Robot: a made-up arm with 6 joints.
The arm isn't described. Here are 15 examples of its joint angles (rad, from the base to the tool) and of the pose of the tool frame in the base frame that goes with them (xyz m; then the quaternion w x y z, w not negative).
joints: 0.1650 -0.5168 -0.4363 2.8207 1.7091 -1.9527
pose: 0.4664 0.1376 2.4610 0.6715 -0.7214 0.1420 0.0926
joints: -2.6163 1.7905 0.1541 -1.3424 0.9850 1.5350
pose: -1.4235 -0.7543 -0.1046 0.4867 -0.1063 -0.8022 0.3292
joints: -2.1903 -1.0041 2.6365 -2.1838 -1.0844 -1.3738
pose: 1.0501 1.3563 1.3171 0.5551 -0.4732 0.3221 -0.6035
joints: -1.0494 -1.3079 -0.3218 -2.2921 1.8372 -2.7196
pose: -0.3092 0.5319 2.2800 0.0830 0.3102 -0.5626 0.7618
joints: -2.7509 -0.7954 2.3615 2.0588 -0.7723 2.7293
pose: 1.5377 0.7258 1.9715 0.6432 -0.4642 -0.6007 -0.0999
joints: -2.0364 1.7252 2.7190 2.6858 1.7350 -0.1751
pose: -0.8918 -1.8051 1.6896 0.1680 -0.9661 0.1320 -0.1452
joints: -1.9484 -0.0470 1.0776 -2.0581 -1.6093 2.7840
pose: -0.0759 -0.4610 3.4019 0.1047 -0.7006 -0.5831 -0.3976
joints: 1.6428 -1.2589 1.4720 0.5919 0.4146 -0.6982
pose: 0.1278 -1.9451 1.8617 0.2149 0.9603 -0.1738 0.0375
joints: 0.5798 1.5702 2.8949 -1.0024 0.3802 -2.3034
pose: 1.5130 0.9735 2.1261 0.2200 0.4175 0.4024 0.7845
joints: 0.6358 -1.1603 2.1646 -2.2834 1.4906 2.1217
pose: -1.4731 -1.1232 1.4921 0.5220 0.8509 0.0546 -0.0207
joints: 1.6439 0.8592 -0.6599 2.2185 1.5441 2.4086
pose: -0.1398 1.4170 1.1291 0.2365 0.7861 -0.5254 0.2238
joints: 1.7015 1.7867 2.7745 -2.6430 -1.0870 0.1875
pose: -0.2786 1.9920 1.7707 0.1781 0.0529 0.2894 0.9390
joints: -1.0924 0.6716 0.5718 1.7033 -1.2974 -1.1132
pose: 0.8931 -1.8745 2.2287 0.3571 0.2236 -0.2694 0.8660
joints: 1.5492 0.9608 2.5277 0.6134 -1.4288 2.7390
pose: 0.1060 1.4013 2.8622 0.0934 -0.4005 -0.8679 -0.2787
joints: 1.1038 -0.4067 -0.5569 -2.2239 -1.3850 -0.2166
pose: 0.2626 0.6943 2.4193 0.2890 -0.1554 0.7328 0.5962
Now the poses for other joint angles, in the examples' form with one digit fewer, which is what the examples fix.
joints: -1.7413 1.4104 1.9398 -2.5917 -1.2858 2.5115
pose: -0.328 -2.279 1.993 0.285 -0.241 -0.538 -0.756
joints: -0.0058 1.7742 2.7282 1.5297 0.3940 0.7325
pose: 2.108 0.043 1.720 0.086 0.404 0.697 0.586
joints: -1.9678 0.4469 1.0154 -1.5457 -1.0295 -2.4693
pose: -0.545 -1.521 2.961 0.217 0.912 0.225 0.266
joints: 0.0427 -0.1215 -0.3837 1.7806 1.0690 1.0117
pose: 1.036 0.122 2.326 0.275 -0.378 -0.882 -0.064
